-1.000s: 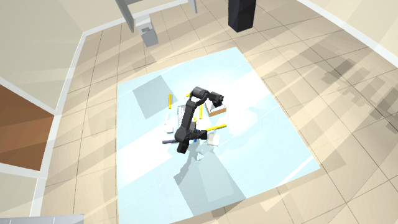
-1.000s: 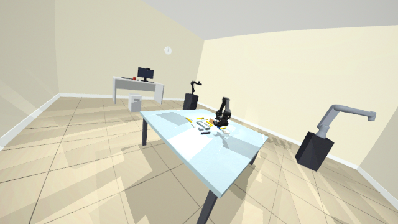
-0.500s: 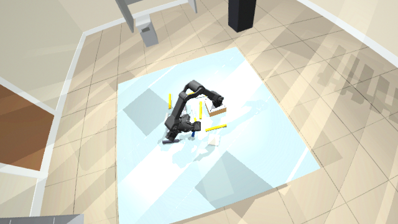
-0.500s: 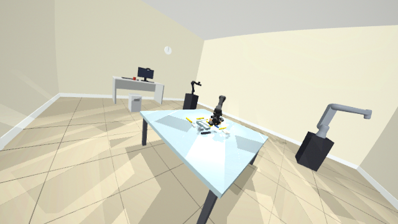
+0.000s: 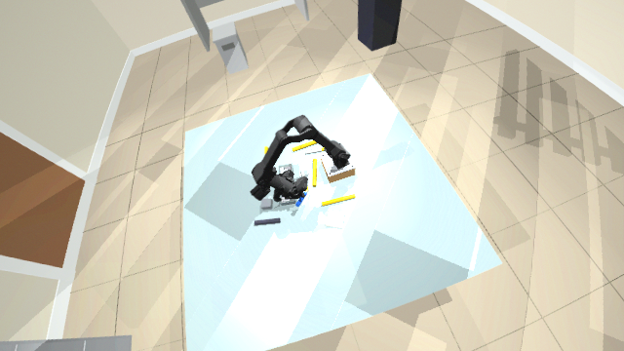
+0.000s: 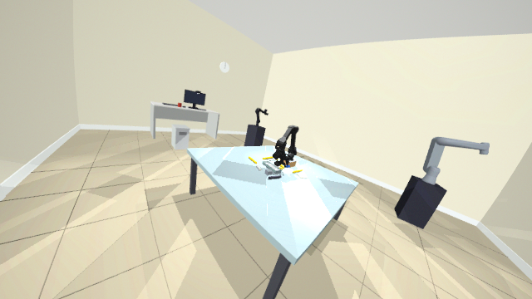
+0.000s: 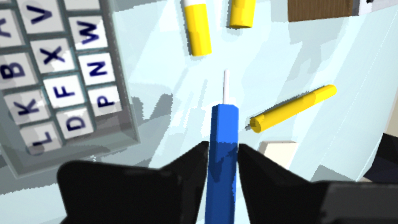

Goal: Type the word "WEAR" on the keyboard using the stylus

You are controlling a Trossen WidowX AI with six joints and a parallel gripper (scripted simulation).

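Now: the blue stylus 10 mm behind my gripper tip, 10 mm to the right of it and 10 mm below it. Round my gripper tip: grey block (170 mm ahead, 70 mm to the right, 40 mm below); then dark bar (200 mm ahead, 20 mm to the left, 50 mm below); then white flat tile (90 mm behind, 140 mm to the left, 50 mm below).
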